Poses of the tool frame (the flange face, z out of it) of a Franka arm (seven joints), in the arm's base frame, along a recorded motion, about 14 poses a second.
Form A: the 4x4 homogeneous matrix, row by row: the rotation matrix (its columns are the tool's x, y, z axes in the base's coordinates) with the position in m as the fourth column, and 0 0 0 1 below. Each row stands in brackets.
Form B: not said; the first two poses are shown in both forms.
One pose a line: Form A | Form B
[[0.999 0.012 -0.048 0.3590], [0.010 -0.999 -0.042 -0.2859], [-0.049 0.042 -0.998 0.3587], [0 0 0 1]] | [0.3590 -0.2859 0.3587], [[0.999 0.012 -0.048], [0.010 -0.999 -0.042], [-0.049 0.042 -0.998]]
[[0.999 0.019 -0.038 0.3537], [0.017 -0.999 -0.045 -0.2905], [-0.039 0.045 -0.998 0.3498], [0 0 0 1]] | [0.3537 -0.2905 0.3498], [[0.999 0.019 -0.038], [0.017 -0.999 -0.045], [-0.039 0.045 -0.998]]
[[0.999 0.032 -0.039 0.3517], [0.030 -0.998 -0.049 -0.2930], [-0.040 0.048 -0.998 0.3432], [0 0 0 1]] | [0.3517 -0.2930 0.3432], [[0.999 0.032 -0.039], [0.030 -0.998 -0.049], [-0.040 0.048 -0.998]]
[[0.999 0.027 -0.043 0.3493], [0.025 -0.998 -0.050 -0.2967], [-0.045 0.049 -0.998 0.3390], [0 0 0 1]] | [0.3493 -0.2967 0.3390], [[0.999 0.027 -0.043], [0.025 -0.998 -0.050], [-0.045 0.049 -0.998]]
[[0.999 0.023 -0.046 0.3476], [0.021 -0.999 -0.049 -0.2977], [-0.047 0.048 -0.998 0.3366], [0 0 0 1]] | [0.3476 -0.2977 0.3366], [[0.999 0.023 -0.046], [0.021 -0.999 -0.049], [-0.047 0.048 -0.998]]
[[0.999 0.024 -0.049 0.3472], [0.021 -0.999 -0.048 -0.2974], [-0.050 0.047 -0.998 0.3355], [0 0 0 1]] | [0.3472 -0.2974 0.3355], [[0.999 0.024 -0.049], [0.021 -0.999 -0.048], [-0.050 0.047 -0.998]]
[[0.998 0.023 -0.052 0.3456], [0.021 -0.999 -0.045 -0.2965], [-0.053 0.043 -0.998 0.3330], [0 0 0 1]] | [0.3456 -0.2965 0.3330], [[0.998 0.023 -0.052], [0.021 -0.999 -0.045], [-0.053 0.043 -0.998]]
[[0.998 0.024 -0.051 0.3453], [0.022 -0.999 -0.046 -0.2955], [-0.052 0.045 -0.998 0.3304], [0 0 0 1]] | [0.3453 -0.2955 0.3304], [[0.998 0.024 -0.051], [0.022 -0.999 -0.046], [-0.052 0.045 -0.998]]
